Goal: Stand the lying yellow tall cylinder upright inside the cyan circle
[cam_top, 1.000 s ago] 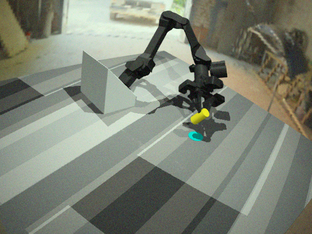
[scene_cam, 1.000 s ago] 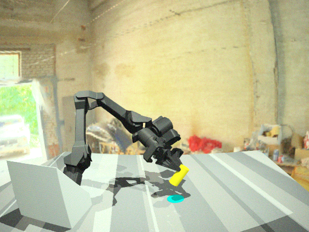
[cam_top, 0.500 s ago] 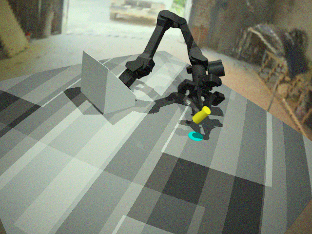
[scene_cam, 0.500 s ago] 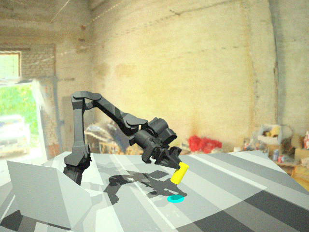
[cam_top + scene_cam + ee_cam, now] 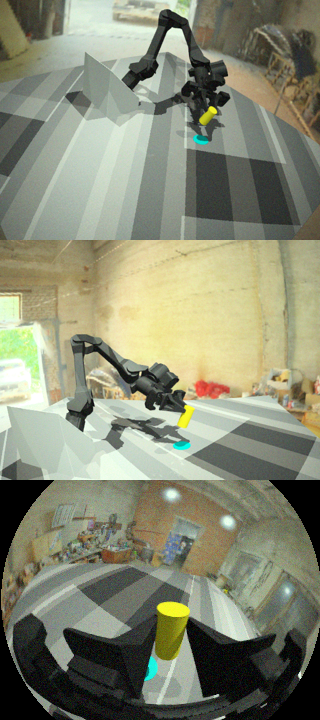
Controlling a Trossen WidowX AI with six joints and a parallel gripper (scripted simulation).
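Now: the cyan circle 140 mm below my gripper tip, 20 mm behind it and 10 mm to the left of it. The rest, counted from my gripper tip: yellow cylinder: 20 mm below, 10 mm behind.
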